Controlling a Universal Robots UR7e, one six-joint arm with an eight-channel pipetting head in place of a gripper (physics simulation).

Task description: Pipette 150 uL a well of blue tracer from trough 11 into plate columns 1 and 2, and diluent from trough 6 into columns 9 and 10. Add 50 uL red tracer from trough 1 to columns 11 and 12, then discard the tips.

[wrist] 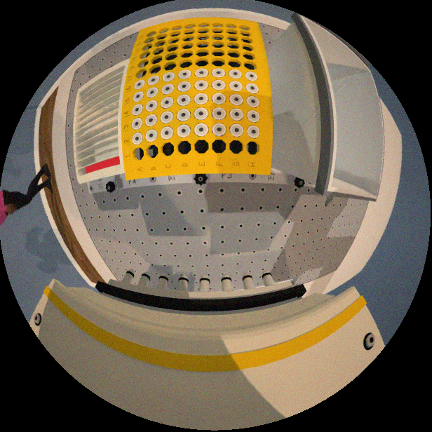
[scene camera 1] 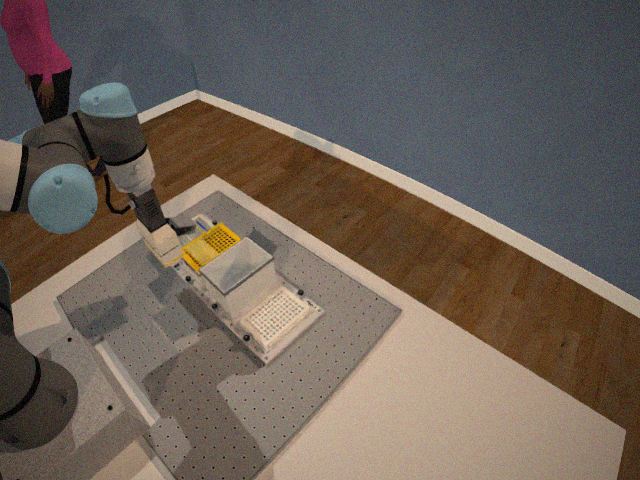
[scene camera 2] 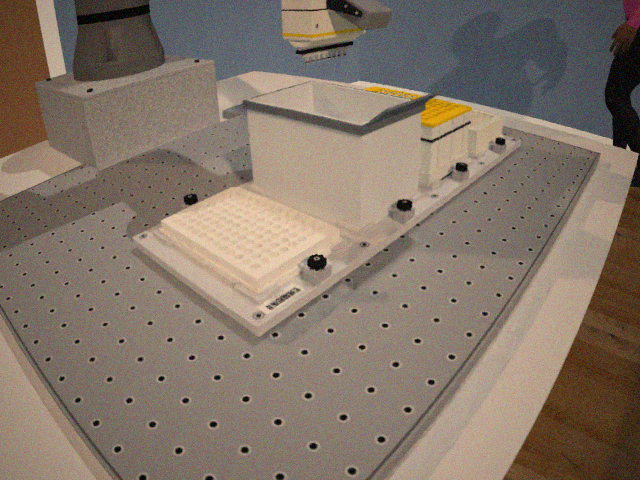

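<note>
My pipetting head [scene camera 1: 166, 253] [scene camera 2: 326, 55] [wrist: 204, 283] hangs above and beside the yellow tip rack [scene camera 1: 193, 263] [scene camera 2: 447, 116] [wrist: 194, 171]. Its eight nozzles are bare in the wrist view, with no tips on them. In the rack, the row of holes nearest the head is empty, several rows behind it hold tips, and the far rows are empty. The trough rack [scene camera 2: 488, 135] [wrist: 100, 175] stands beside the tip rack, with red tracer [wrist: 103, 165] in its near end trough. Blue tracer [scene camera 1: 201, 224] shows at its far part. The white plate [scene camera 1: 264, 338] [scene camera 2: 206, 252] stands at the other end; its well contents cannot be made out.
A tall open-topped bin [scene camera 1: 250, 297] [scene camera 2: 310, 160] [wrist: 325, 110] with a grey rim stands between the tip rack and the plate. Black knobs [scene camera 2: 403, 205] [wrist: 200, 179] line the base. A person [scene camera 1: 36, 41] [scene camera 2: 629, 31] [wrist: 12, 200] stands beyond the table.
</note>
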